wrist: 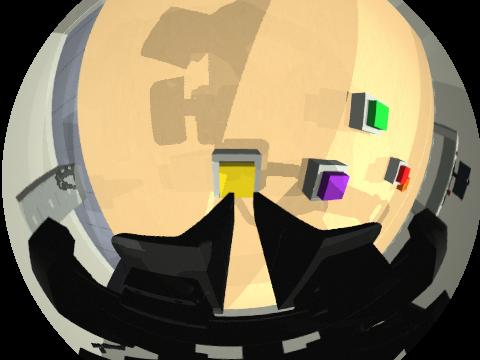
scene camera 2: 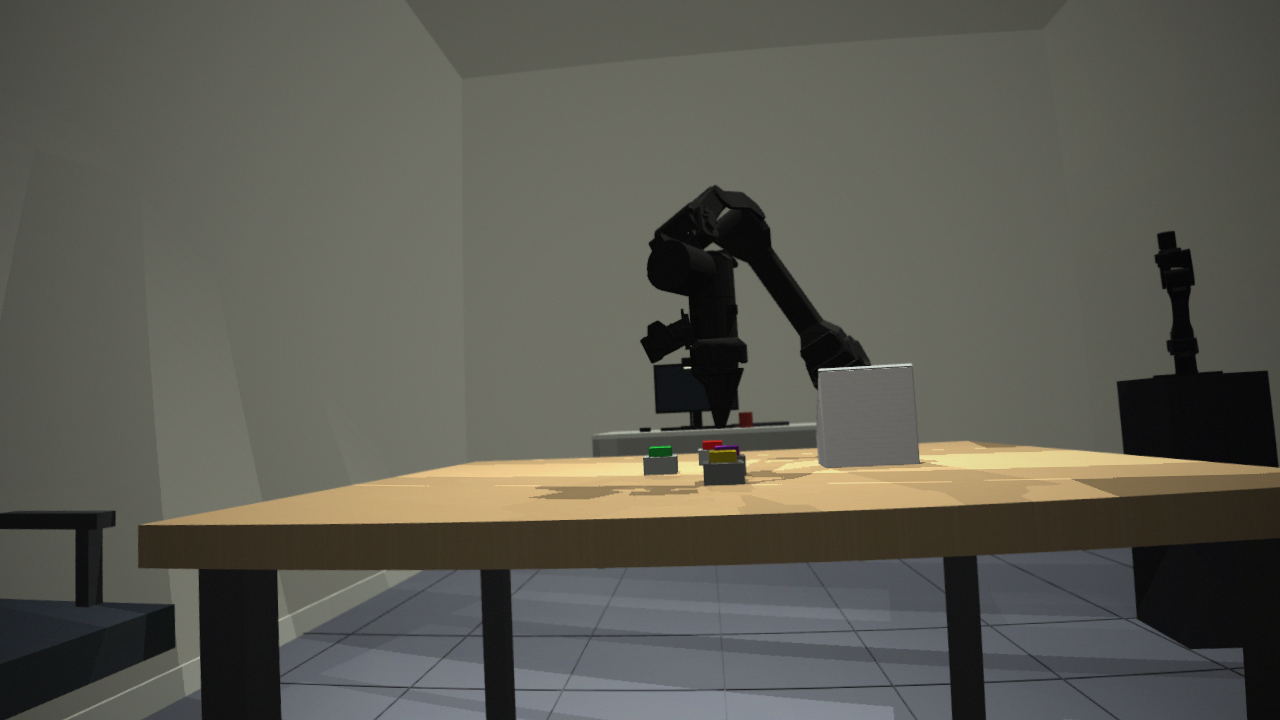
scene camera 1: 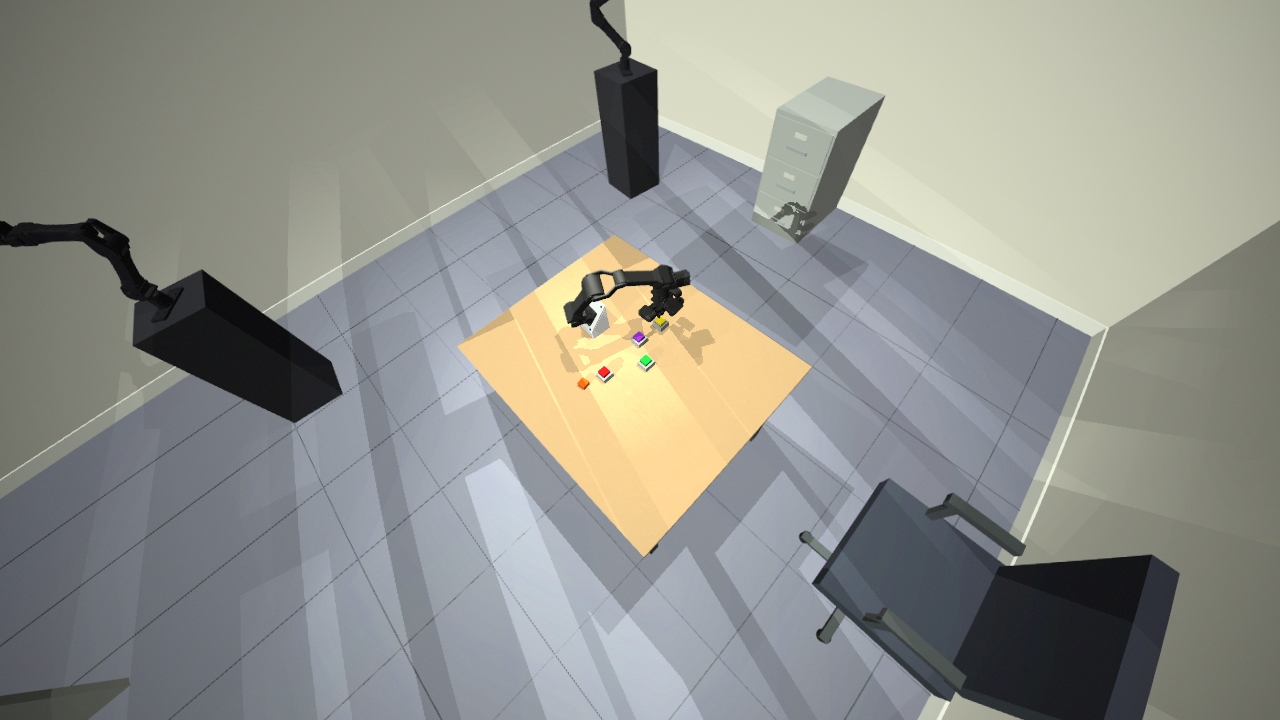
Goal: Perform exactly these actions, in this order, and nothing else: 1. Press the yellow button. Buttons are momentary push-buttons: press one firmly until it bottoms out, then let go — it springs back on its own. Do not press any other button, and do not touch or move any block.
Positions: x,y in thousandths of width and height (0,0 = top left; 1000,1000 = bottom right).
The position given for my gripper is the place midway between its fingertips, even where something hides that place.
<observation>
In view: my gripper (scene camera 2: 563,595), a yellow button (wrist: 499,490) and a purple button (wrist: 695,512).
My gripper shows as well in the wrist view (wrist: 507,549) and in scene camera 1 (scene camera 1: 516,440).
</observation>
